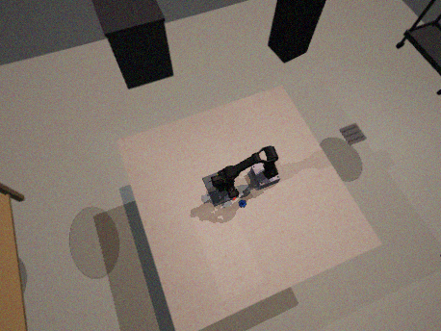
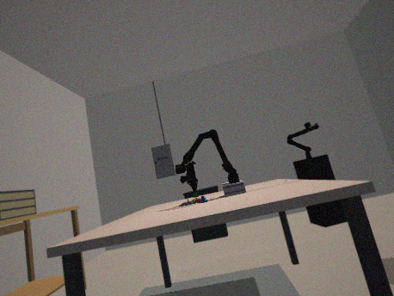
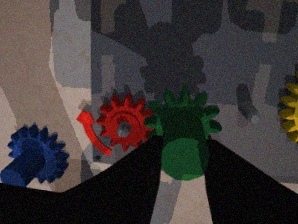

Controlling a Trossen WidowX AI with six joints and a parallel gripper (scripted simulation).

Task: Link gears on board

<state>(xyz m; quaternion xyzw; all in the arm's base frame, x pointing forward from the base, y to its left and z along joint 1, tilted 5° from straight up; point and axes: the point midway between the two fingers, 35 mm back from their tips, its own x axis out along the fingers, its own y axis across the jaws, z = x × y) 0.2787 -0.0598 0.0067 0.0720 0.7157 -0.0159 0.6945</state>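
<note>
My gripper tip is 5 cm above the red gear, 4 cm to the right of it and 1 cm past it. From my gripper tip the other things lie so: dark blue gear: 12 cm to the left, 5 cm below, 4 cm behind; then green gear: 1 cm below; then red arrow: 6 cm to the left, 5 cm below, 2 cm behind.
</note>
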